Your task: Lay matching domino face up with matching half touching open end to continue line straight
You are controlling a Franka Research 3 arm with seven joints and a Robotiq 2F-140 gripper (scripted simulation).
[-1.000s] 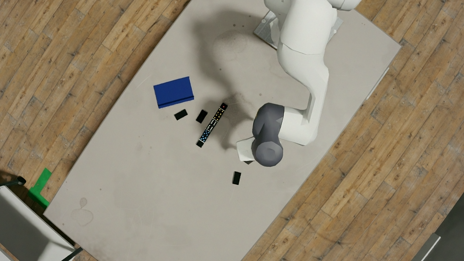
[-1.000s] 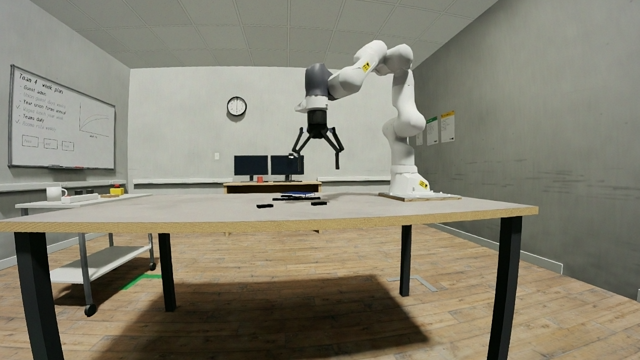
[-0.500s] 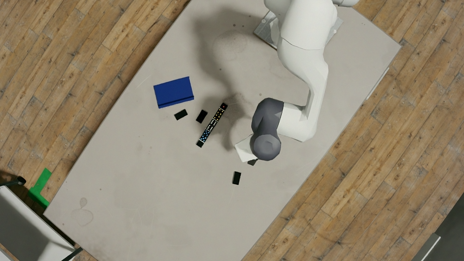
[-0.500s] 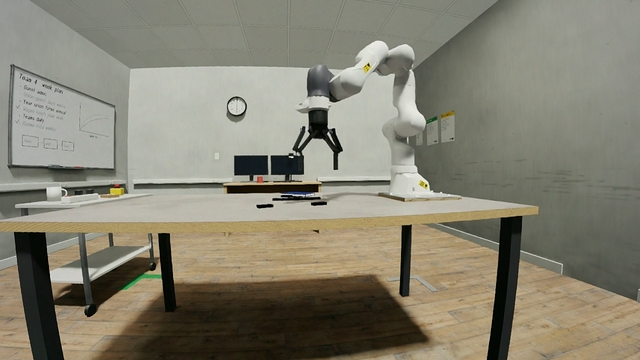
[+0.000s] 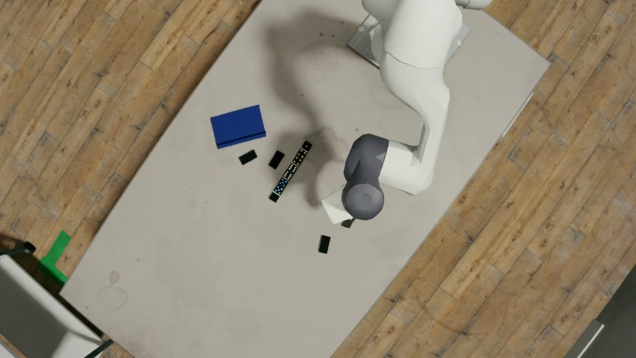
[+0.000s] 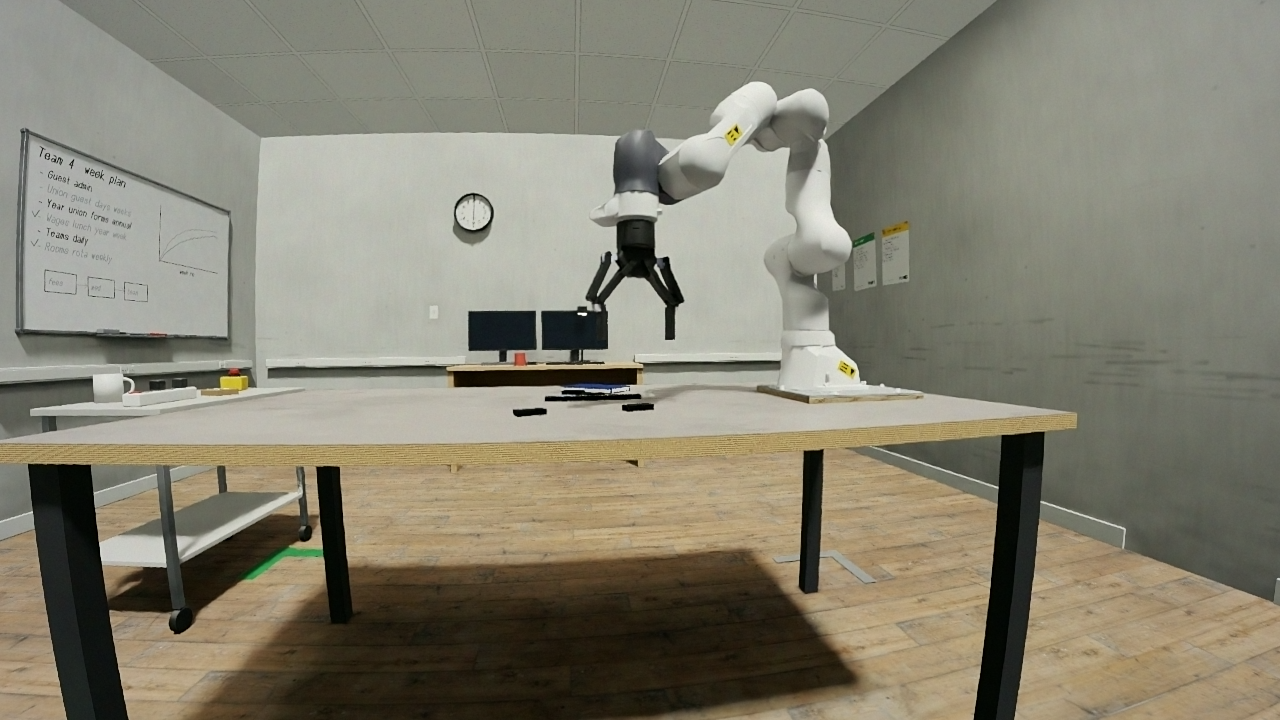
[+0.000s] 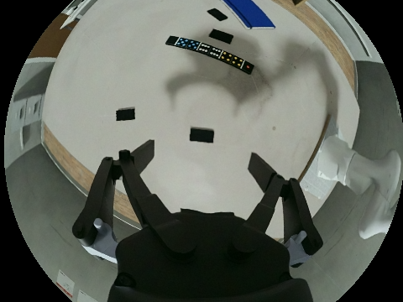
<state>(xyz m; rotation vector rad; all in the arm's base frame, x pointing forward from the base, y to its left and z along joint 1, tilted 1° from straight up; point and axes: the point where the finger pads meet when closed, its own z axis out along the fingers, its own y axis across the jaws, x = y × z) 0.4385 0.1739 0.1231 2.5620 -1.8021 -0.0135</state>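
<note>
Now: the domino 14 cm below my hand. The rest, counted from my hand: blue book 42 cm to the right, 14 cm below, 7 cm ahead.
</note>
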